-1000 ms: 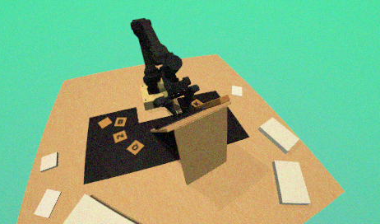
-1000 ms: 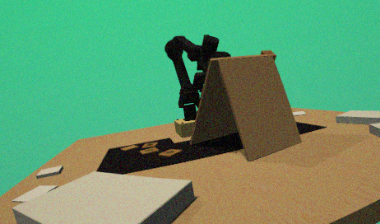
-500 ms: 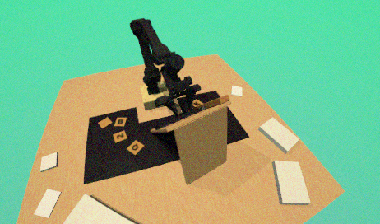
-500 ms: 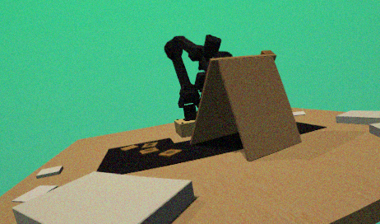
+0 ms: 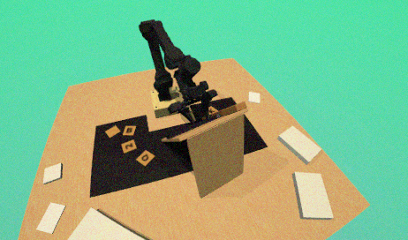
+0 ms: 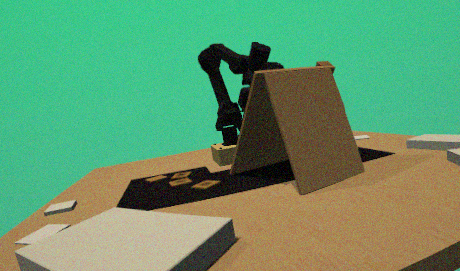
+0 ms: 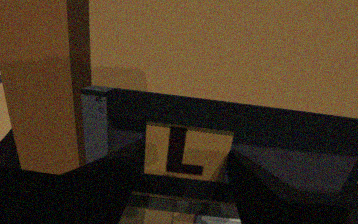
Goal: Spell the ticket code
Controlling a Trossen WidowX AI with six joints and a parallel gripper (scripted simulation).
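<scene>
Right now the white ticket is 40 mm behind my gripper tip, 70 mm to the right of it and 70 mm below it. The rest, counted from my gripper tip: black mat (130 mm behind, 90 mm to the right, 160 mm below).
</scene>
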